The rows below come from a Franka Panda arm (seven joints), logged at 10 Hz.
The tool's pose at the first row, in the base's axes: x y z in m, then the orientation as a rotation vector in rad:
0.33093 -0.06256 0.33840 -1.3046 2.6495 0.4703
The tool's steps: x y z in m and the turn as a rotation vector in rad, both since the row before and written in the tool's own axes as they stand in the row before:
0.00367 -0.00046 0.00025 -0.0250 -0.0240 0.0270
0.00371 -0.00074 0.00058 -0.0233 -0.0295 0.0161
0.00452 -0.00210 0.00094 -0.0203 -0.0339 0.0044
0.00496 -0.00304 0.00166 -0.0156 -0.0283 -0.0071
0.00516 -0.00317 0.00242 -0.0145 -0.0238 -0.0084
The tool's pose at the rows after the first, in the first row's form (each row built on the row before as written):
0.32905 -0.06547 0.33708 -1.2634 2.6531 0.5211
0.32728 -0.06836 0.33530 -1.2319 2.6426 0.5701
0.32597 -0.07237 0.33248 -1.2113 2.6187 0.6145
0.32507 -0.07678 0.32844 -1.2069 2.5901 0.6472
0.32420 -0.08091 0.32347 -1.2063 2.5639 0.6757

